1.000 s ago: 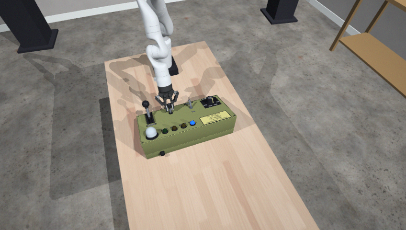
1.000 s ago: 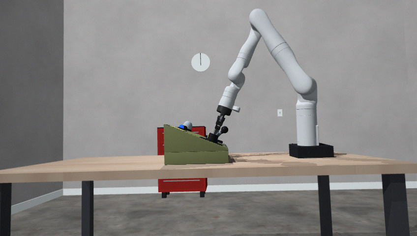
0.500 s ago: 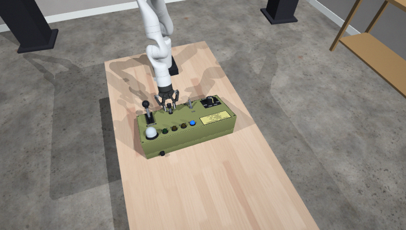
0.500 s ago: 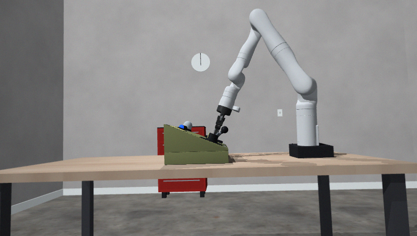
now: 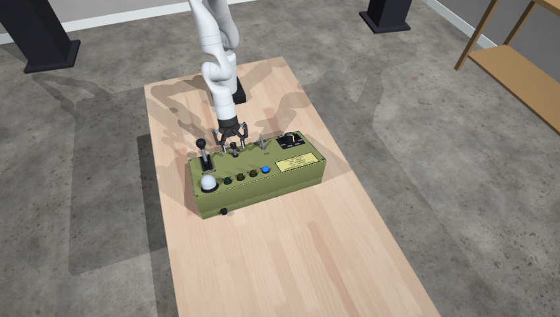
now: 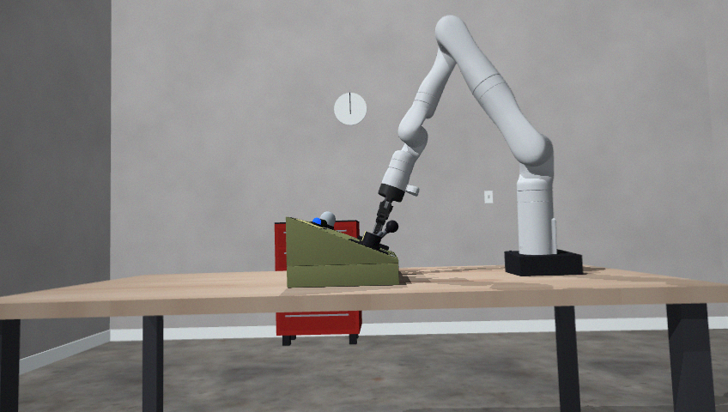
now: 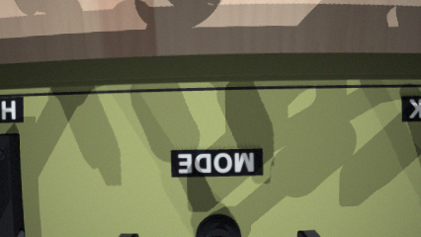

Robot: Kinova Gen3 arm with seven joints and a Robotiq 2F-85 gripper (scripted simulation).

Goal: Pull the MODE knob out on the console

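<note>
Now: the black mode knob 10 mm below my hand. The rest, counted from my hand: rotary selector (240 mm to the left, 30 mm below, 10 mm behind); then black ball lever (120 mm to the right, 10 mm below); then check toggle (120 mm to the left, 20 mm below, 10 mm behind).
</note>
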